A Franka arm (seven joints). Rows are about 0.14 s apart.
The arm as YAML. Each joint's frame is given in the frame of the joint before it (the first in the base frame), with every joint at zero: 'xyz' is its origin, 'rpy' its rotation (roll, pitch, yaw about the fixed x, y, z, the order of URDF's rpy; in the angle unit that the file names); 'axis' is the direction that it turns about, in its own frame. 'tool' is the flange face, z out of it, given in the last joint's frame.
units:
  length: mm
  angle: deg
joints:
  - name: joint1
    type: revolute
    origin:
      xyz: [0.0, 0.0, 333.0]
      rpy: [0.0, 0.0, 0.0]
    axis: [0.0, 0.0, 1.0]
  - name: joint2
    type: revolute
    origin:
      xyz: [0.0, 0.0, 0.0]
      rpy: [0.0, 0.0, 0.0]
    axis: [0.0, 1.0, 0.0]
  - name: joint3
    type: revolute
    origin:
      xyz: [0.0, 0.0, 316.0]
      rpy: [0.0, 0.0, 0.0]
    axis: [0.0, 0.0, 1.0]
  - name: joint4
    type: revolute
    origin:
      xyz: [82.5, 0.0, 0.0]
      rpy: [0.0, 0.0, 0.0]
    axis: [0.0, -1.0, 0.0]
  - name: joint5
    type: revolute
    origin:
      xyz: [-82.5, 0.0, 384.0]
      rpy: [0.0, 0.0, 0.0]
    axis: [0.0, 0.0, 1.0]
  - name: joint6
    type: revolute
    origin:
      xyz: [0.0, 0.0, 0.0]
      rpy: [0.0, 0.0, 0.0]
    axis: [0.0, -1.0, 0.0]
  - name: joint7
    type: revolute
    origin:
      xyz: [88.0, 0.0, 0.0]
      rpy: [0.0, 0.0, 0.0]
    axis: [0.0, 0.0, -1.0]
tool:
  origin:
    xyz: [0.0, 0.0, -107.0]
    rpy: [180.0, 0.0, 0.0]
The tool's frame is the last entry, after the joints.
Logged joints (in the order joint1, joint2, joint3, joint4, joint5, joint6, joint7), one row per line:
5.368, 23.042, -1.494, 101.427, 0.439, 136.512, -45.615
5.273, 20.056, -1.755, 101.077, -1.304, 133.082, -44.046
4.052, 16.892, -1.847, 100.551, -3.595, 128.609, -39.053
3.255, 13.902, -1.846, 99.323, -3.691, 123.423, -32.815
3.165, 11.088, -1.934, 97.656, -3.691, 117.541, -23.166
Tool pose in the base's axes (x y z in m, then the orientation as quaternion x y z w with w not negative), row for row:
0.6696, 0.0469, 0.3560, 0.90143, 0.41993, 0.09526, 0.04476
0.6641, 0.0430, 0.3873, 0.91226, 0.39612, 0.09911, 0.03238
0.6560, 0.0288, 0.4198, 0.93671, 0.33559, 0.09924, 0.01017
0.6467, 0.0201, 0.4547, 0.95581, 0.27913, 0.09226, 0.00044
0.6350, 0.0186, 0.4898, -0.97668, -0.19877, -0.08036, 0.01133
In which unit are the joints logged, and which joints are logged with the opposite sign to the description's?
The joints are logged in degrees. Opposite sign: joint4, joint5.
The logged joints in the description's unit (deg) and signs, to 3 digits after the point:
5.368, 23.042, -1.494, -101.427, -0.439, 136.512, -45.615
5.273, 20.056, -1.755, -101.077, 1.304, 133.082, -44.046
4.052, 16.892, -1.847, -100.551, 3.595, 128.609, -39.053
3.255, 13.902, -1.846, -99.323, 3.691, 123.423, -32.815
3.165, 11.088, -1.934, -97.656, 3.691, 117.541, -23.166

